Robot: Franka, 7 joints.
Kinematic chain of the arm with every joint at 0, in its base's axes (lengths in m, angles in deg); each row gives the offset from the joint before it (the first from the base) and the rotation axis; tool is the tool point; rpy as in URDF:
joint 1: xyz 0 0 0.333 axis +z
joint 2: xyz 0 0 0 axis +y
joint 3: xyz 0 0 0.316 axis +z
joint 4: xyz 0.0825 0 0 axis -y
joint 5: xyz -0.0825 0 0.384 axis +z
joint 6: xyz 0 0 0 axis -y
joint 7: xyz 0.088 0 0 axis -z
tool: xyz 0 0 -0.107 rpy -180 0 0
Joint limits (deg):
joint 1: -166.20..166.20
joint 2: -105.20..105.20
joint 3: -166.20..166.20
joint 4: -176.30..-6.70
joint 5: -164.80..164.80
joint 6: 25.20..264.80
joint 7: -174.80..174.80
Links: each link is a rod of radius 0.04 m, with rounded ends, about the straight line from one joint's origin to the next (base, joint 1, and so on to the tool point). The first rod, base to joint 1, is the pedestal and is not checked.
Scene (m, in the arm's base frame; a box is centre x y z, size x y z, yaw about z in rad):
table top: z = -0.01
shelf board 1: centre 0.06 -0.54 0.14 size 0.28 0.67 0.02 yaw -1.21
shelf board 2: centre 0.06 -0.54 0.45 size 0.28 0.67 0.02 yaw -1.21
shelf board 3: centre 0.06 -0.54 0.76 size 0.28 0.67 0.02 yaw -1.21
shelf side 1: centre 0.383 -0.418 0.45 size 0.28 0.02 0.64 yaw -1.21
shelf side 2: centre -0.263 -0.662 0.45 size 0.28 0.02 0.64 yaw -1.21
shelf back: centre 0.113 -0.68 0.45 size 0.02 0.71 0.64 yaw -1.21
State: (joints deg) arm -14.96 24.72 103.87 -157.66 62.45 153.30 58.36
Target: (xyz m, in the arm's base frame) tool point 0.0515 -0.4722 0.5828
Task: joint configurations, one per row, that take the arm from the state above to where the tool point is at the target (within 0.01 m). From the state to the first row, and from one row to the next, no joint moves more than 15 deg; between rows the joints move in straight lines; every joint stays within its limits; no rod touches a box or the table.
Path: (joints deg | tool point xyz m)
1: -16.25 11.21 94.74 -155.92 64.66 154.51 63.20 | 0.0839 0.3751 0.2177
2: -17.54 -2.31 85.61 -154.17 66.88 155.71 68.04 | 0.1825 0.3528 0.2278
3: -18.84 -15.82 76.48 -152.43 69.09 156.92 72.87 | 0.2692 0.3175 0.2747
4: -20.13 -29.34 67.35 -150.69 71.31 158.12 77.71 | 0.3297 0.2745 0.3540
5: -21.42 -42.85 58.22 -148.94 73.52 159.33 82.55 | 0.3528 0.2299 0.4558
6: -35.61 -44.86 49.60 -150.80 73.66 165.57 77.71 | 0.3907 0.0665 0.4970
7: -49.81 -46.86 40.98 -152.66 73.80 171.82 72.87 | 0.3566 -0.0920 0.5319
8: -64.00 -48.86 32.35 -154.52 73.95 178.06 68.04 | 0.2618 -0.2162 0.5586
9: -78.20 -50.87 23.73 -156.38 74.09 184.30 63.20 | 0.1282 -0.2856 0.5758
10: -92.39 -52.87 15.10 -158.23 74.23 190.55 58.36 | -0.0166 -0.2916 0.5828
11: -92.18 -42.02 15.24 -149.59 71.42 186.56 58.36 | 0.0070 -0.3500 0.5936
12: -91.97 -31.17 15.39 -140.95 68.61 182.57 58.36 | 0.0299 -0.4108 0.5937
13: -91.75 -20.32 15.53 -132.31 65.80 178.58 58.36 | 0.0515 -0.4722 0.5828

